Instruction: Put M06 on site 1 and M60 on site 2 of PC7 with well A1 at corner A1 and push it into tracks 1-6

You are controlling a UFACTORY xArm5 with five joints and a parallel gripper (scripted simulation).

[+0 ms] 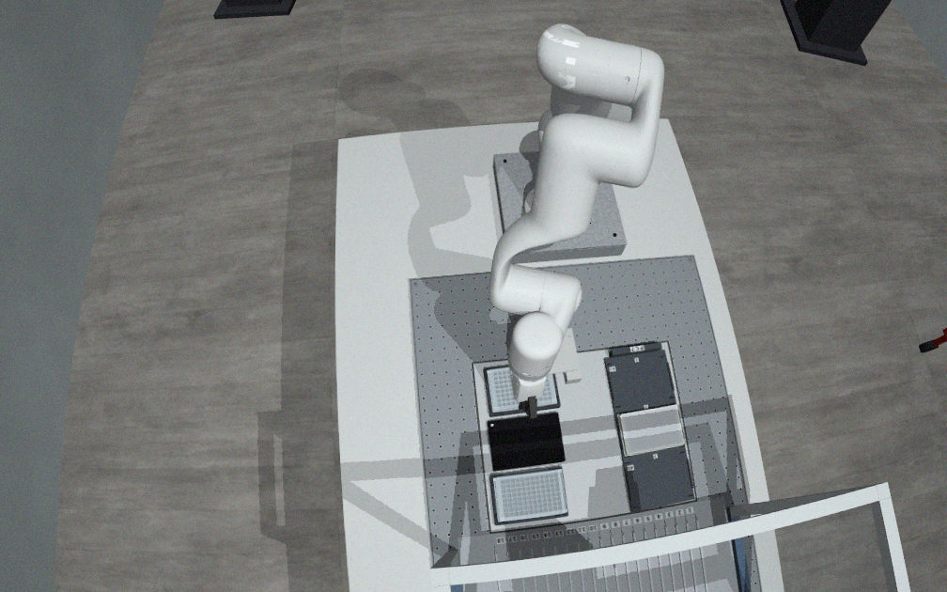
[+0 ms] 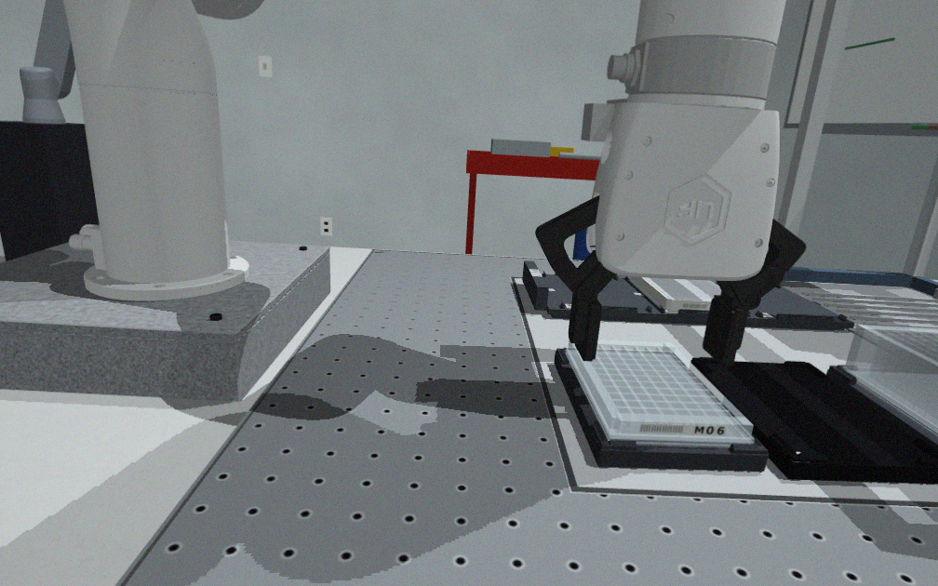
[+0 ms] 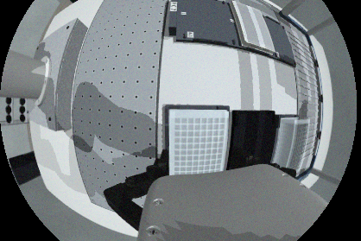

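My gripper is now 30 mm above the plate M06. Round my hand: plate nest S1: 40 mm below; then plate carrier PC7: 70 mm ahead, 270 mm to the left, 30 mm below; then plate nest S2: 110 mm ahead, 20 mm to the left, 40 mm below.
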